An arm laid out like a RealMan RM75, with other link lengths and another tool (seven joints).
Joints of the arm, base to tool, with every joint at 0 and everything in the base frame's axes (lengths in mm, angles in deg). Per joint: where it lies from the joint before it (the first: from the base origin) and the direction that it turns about. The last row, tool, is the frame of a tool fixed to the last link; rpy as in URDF.
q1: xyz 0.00 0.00 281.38 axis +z
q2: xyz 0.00 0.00 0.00 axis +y
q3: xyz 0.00 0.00 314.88 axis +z
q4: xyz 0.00 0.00 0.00 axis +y
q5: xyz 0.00 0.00 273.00 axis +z
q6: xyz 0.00 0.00 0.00 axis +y
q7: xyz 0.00 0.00 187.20 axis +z
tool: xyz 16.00 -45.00 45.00 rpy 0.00 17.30 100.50
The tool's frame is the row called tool.
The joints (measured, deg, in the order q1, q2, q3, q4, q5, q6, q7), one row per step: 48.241, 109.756, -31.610, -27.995, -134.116, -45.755, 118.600; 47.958, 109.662, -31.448, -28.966, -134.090, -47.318, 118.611; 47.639, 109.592, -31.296, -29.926, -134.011, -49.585, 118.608; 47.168, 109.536, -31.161, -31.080, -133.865, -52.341, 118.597; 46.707, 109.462, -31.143, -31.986, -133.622, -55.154, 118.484; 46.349, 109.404, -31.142, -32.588, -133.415, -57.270, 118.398; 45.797, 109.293, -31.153, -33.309, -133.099, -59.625, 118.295; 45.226, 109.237, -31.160, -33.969, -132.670, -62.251, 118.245; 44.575, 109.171, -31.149, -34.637, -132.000, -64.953, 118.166; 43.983, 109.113, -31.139, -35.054, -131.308, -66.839, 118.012; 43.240, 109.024, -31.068, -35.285, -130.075, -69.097, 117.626
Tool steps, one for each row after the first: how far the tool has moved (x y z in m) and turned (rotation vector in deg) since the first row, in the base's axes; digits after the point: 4 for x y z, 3 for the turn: -0.0020, -0.0011, 0.0033, -0.433, 0.314, 0.572; -0.0052, -0.0038, 0.0040, -1.491, 0.955, 1.320; -0.0083, -0.0080, 0.0043, -2.828, 1.740, 2.172; -0.0114, -0.0131, 0.0030, -4.435, 2.560, 3.056; -0.0135, -0.0174, 0.0015, -5.700, 3.217, 3.689; -0.0145, -0.0231, 0.0009, -7.006, 3.946, 4.300; -0.0163, -0.0298, -0.0014, -8.564, 4.987, 4.947; -0.0183, -0.0371, -0.0033, -10.042, 6.234, 5.643; -0.0189, -0.0429, -0.0045, -10.983, 7.244, 6.126; -0.0201, -0.0502, -0.0068, -12.020, 8.815, 6.840
